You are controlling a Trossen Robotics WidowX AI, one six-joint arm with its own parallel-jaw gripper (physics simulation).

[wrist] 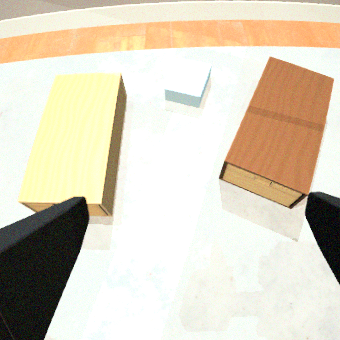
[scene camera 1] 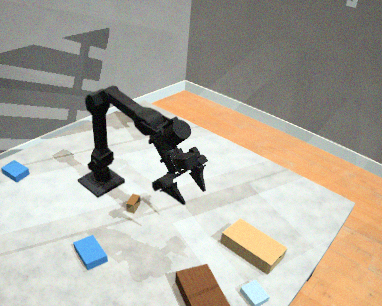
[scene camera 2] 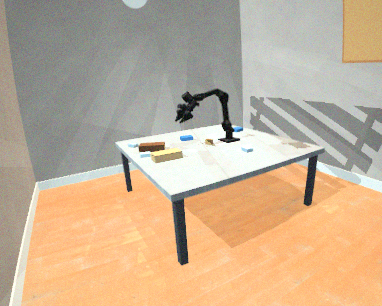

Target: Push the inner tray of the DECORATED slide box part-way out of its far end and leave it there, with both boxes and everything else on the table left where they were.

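Frame: origin at the arm's base, x down, y back, z left, level; metres.
Seen in the pictures: gripper, fingertip midpoint: (wrist: 197, 205) (scene camera 1: 194, 197) (scene camera 2: 177, 122); arm's base at its link origin: (scene camera 1: 102, 178) (scene camera 2: 229, 138).
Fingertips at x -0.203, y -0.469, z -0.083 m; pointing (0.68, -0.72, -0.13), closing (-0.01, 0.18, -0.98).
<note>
Offsets run from my fingertips to a thing's middle.
A pale yellow wood-grained slide box {dz +0.108, dx +0.194, dy -0.182 m} (scene camera 1: 254, 241) (scene camera 2: 167, 155) (wrist: 75, 140) and a dark brown one {dz -0.165, dx +0.194, dy -0.150 m} (scene camera 1: 202, 285) (scene camera 2: 152, 146) (wrist: 282, 130) lie flat, apart. In the wrist view, the brown box's near end shows a tan inner tray {dz -0.165, dx +0.196, dy -0.150 m} (wrist: 262, 185), about flush with the sleeve. The yellow box's near end is partly hidden by the left finger. I cannot tell from the visible faces which box is decorated; the far ends are hidden in the wrist view. My gripper (scene camera 1: 194, 197) (scene camera 2: 180, 120) (wrist: 197, 205) is open and empty, above the table on the arm's side of both boxes.
A light blue block {dz -0.061, dx +0.207, dy -0.267 m} (scene camera 1: 255, 292) (scene camera 2: 145, 155) (wrist: 187, 82) lies between the boxes. Two other light blue blocks {dz -0.395, dx +0.207, dy -0.214 m} (scene camera 2: 132, 145) {dz +0.395, dx +0.207, dy +0.335 m} (scene camera 2: 247, 149) lie elsewhere. Blue blocks {dz -0.225, dx +0.204, dy +0.235 m} (scene camera 1: 90, 251) {dz -0.122, dx +0.204, dy +0.801 m} (scene camera 1: 15, 170) and a small brown block {dz +0.042, dx +0.199, dy +0.271 m} (scene camera 1: 133, 203) (scene camera 2: 209, 142) lie nearer the arm's base.
</note>
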